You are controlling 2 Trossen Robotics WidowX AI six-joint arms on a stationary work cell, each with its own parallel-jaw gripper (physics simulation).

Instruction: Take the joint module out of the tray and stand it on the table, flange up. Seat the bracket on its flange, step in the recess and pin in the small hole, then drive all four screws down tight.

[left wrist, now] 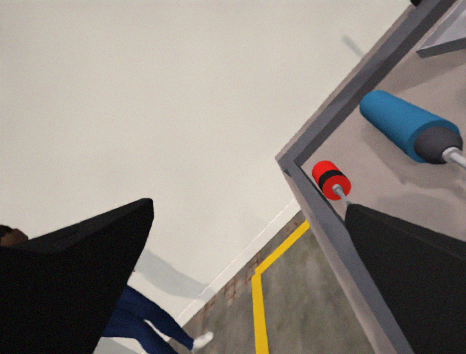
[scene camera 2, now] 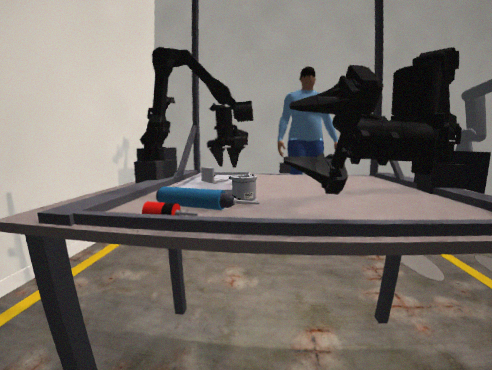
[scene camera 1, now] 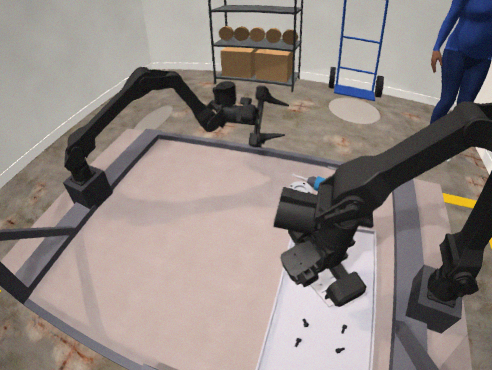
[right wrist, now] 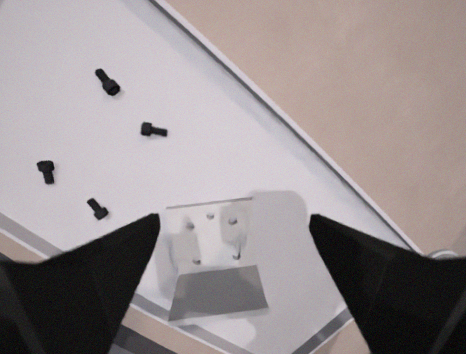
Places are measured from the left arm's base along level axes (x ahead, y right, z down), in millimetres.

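Pixels of known places: left gripper, fingertip midpoint: (left wrist: 250, 210) (scene camera 2: 286, 135) (scene camera 1: 286, 120); right gripper, fingertip midpoint: (scene camera 2: 227, 167) (right wrist: 236, 221); left arm's base, origin of the base link: (scene camera 2: 439, 163) (scene camera 1: 83, 176); right arm's base, origin of the base link: (scene camera 2: 153, 160) (scene camera 1: 442, 290).
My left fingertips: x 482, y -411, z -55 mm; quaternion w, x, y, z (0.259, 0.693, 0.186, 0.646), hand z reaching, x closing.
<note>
For each thing: its middle in the pictures, then the offset to it from my left fingertips.
- grey joint module, body centre: (scene camera 2: 243, 187) (scene camera 1: 299, 197) dx +103, dy +184, dz +114 mm
- pale bracket, body centre: (right wrist: 213, 254) (scene camera 1: 333, 283) (scene camera 2: 215, 175) dx +256, dy +406, dz +113 mm
- tray, body centre: (right wrist: 195, 216) (scene camera 1: 327, 297) (scene camera 2: 218, 180) dx +254, dy +432, dz +137 mm
- blue driver, body centre: (left wrist: 411, 128) (scene camera 2: 204, 199) dx +171, dy +102, dz +126 mm
- smaller red driver, body centre: (left wrist: 334, 185) (scene camera 2: 171, 212) dx +193, dy +3, dz +128 mm
The grey joint module (scene camera 1: 300, 186) (scene camera 2: 244, 188) stands upright on the table beyond the tray, flange up; its edge shows in the right wrist view (right wrist: 443, 254). The pale bracket (right wrist: 215, 237) (scene camera 2: 207, 174) lies in the tray (right wrist: 225, 125) (scene camera 1: 280, 350), holed plate level and upright wall at one side. Several black screws (right wrist: 108, 82) (right wrist: 153, 130) (right wrist: 46, 171) (right wrist: 97, 209) lie loose there. My right gripper (right wrist: 236, 221) (scene camera 2: 227, 165) is open and empty above the bracket, fingers down. My left gripper (scene camera 1: 286, 120) (scene camera 2: 288, 132) (left wrist: 250, 210) is open and empty, raised near the table's far edge in scene camera 1.
A blue driver (scene camera 2: 192, 198) (left wrist: 395, 120) (scene camera 1: 319, 183) lies beside the module. A smaller red driver (scene camera 2: 159, 208) (left wrist: 322, 168) lies near the table's corner. A raised dark frame (scene camera 2: 300, 226) edges the table. My right arm hides part of the tray in scene camera 1.
</note>
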